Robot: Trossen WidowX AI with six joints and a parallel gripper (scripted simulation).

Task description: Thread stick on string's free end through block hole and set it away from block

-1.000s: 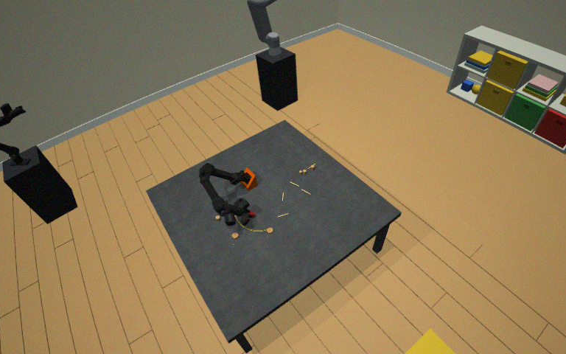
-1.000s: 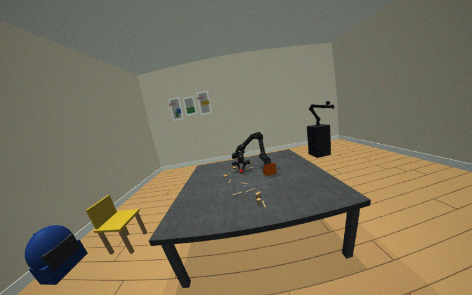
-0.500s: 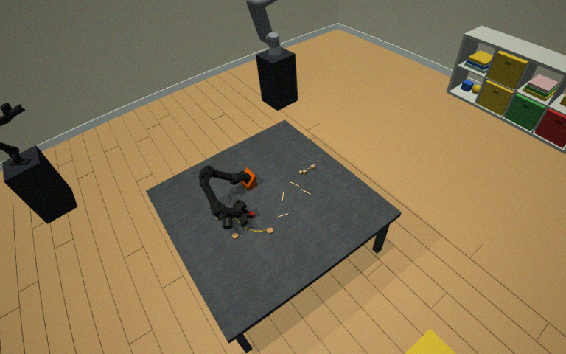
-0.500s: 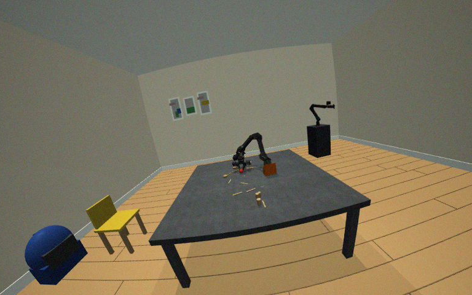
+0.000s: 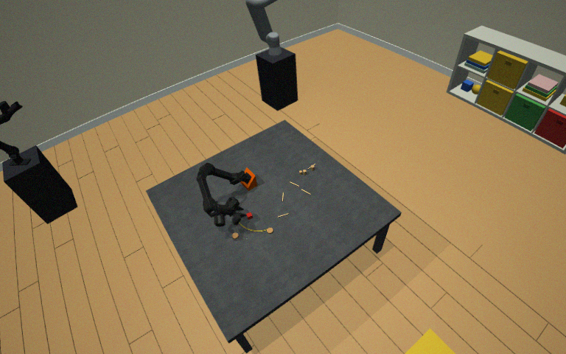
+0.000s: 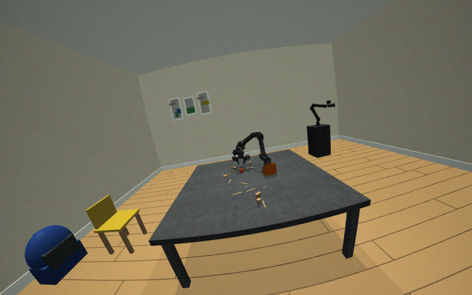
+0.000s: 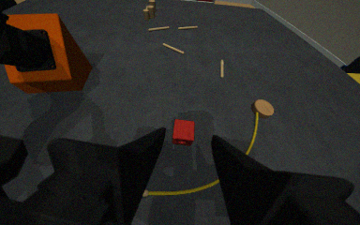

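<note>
Right now my gripper tip is 6 cm above the red block and 2 cm to the right of it. Round my gripper tip: round wooden button 18 cm ahead, 7 cm below, 6 cm to the left; thin wooden stick 8 cm behind, 7 cm below, 4 cm to the right.
</note>
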